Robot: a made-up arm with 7 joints.
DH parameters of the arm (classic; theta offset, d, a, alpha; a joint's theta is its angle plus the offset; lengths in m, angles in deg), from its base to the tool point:
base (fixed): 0 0 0 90
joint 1: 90 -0.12 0 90
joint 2: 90 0 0 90
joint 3: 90 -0.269 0 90
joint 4: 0 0 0 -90
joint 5: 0 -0.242 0 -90
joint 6: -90 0 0 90
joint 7: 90 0 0 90
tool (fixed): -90 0 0 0
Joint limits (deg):
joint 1: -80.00..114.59
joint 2: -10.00..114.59
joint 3: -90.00..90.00
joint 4: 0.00..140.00
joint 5: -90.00..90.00
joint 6: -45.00..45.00
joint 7: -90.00..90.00
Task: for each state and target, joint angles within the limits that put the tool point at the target. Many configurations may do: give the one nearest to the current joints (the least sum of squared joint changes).
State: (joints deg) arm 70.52 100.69 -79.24 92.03 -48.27 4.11 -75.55
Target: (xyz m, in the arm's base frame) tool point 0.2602 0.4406 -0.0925
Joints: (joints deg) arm 65.32 81.32 -83.72 68.31 -48.27 4.11 -75.55
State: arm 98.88 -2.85 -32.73 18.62 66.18 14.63 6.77
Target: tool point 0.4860 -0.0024 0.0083
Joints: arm 82.06 -8.09 -35.42 22.46 66.18 14.63 6.77
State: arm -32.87 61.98 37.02 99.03 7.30 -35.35 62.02
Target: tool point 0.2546 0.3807 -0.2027
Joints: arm 8.19 39.73 12.40 70.74 7.30 -35.35 62.02
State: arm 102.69 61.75 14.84 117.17 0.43 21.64 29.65
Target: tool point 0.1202 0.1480 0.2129
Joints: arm 97.82 34.17 -17.13 122.72 0.43 21.64 29.65
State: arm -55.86 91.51 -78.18 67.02 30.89 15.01 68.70
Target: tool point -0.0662 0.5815 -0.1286
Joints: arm -47.82 90.46 -69.92 37.73 30.89 15.01 68.70
